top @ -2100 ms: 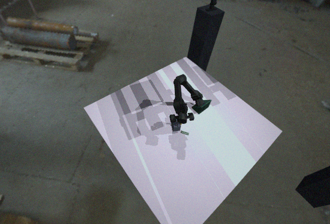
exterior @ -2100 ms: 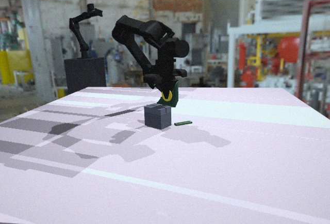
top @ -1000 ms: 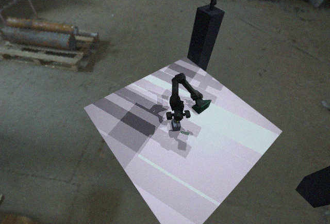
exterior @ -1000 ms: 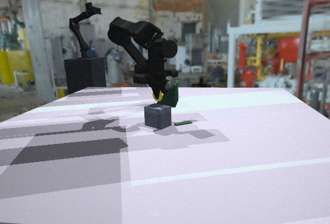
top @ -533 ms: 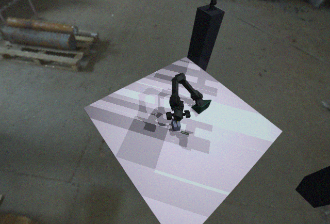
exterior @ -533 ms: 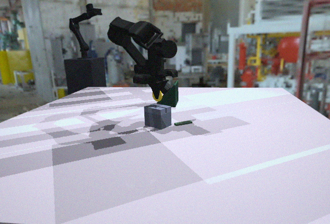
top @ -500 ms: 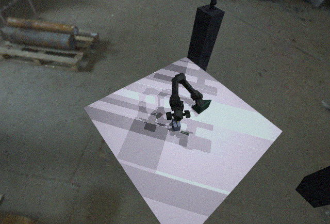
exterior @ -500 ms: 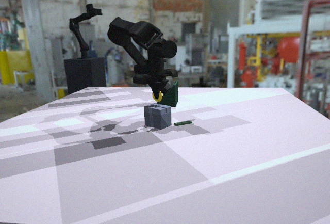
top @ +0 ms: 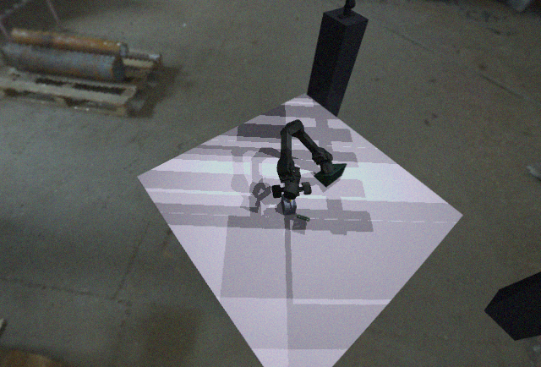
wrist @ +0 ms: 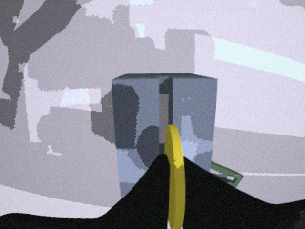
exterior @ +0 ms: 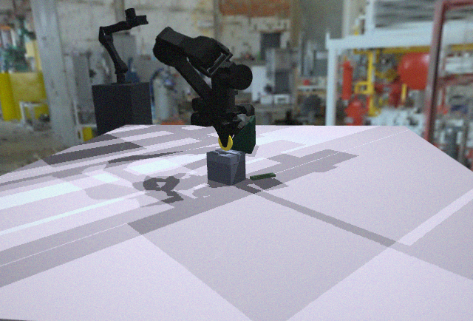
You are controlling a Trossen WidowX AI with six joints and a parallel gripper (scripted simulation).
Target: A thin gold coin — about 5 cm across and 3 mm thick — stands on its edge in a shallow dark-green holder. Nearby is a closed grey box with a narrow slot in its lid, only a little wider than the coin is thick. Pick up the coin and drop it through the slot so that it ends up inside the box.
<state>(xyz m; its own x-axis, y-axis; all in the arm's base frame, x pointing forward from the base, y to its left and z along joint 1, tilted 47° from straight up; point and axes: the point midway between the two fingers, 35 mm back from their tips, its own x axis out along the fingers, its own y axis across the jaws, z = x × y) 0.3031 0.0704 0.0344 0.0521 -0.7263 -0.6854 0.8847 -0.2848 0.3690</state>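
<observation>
My gripper tip is 10 mm below the gold coin.
</observation>
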